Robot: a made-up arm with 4 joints.
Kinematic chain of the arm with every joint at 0, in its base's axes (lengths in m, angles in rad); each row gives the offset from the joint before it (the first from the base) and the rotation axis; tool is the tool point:
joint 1: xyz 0 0 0.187 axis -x
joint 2: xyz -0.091 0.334 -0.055 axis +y
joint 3: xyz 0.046 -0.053 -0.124 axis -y
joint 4: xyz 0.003 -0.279 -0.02 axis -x
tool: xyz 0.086 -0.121 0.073
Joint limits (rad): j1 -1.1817..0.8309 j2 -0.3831..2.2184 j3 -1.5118..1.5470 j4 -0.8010..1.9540
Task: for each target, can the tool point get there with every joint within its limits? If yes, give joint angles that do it. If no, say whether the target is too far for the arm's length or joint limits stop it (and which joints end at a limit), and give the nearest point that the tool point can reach.
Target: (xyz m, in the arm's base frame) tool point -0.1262 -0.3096 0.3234
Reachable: no: joint limits stop it (at a limit: joint 1) | nearest point -0.1262 -0.1949 0.1977 | short by 0.170 m
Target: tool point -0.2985 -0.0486 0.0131
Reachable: yes | joints -0.4167 1.8621 -1.0811 0.0548
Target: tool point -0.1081 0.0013 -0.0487
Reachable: yes | joints -0.6378 1.1738 0.8794 -0.5412
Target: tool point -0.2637 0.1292 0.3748
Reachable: no: joint limits stop it (at a limit: joint 1, joint 2, joint 4) | nearest point -0.3087 0.1167 0.2634 | short by 0.121 m
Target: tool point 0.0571 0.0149 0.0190
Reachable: yes | joints -0.7969 -0.0228 -0.1993 0.1160
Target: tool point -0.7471 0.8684 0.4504
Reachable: no: too far | nearest point -0.2610 0.2500 0.2087 | short by 0.823 m
